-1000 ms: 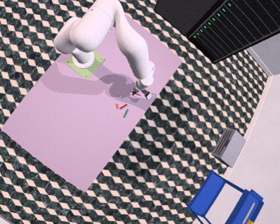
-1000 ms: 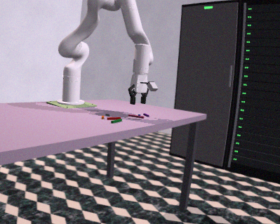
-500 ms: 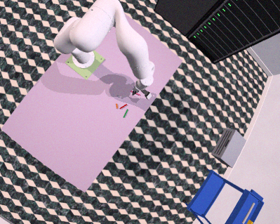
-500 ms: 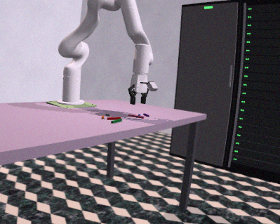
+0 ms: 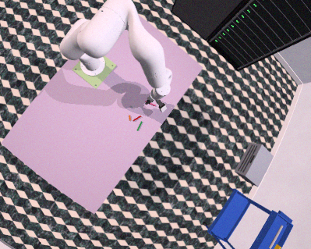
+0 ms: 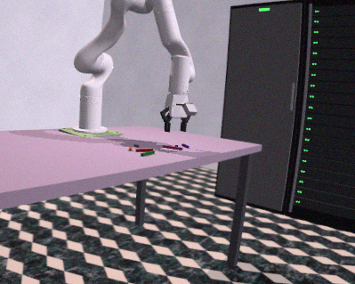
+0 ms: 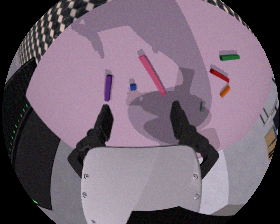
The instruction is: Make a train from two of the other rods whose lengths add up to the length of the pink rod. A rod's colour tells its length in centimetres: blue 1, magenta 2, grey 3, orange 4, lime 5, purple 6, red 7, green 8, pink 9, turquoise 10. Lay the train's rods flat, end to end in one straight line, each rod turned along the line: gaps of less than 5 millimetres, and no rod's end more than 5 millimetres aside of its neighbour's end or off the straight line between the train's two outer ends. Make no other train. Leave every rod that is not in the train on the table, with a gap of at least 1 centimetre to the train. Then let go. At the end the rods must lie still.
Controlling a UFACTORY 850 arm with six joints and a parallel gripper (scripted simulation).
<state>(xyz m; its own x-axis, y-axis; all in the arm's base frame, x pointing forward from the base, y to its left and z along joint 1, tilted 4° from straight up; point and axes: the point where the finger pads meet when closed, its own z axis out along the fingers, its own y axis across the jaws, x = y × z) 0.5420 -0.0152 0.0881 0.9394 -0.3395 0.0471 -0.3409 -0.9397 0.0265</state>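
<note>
The small blue rod is 1 cm to the left of my hand and 8 cm below it. The rest, counted from my hand: purple rod (2 cm ahead, 6 cm to the left, 8 cm below); grey rod (11 cm behind, 13 cm to the right, 8 cm below); pink rod (1 cm ahead, 3 cm to the right, 8 cm below).
</note>
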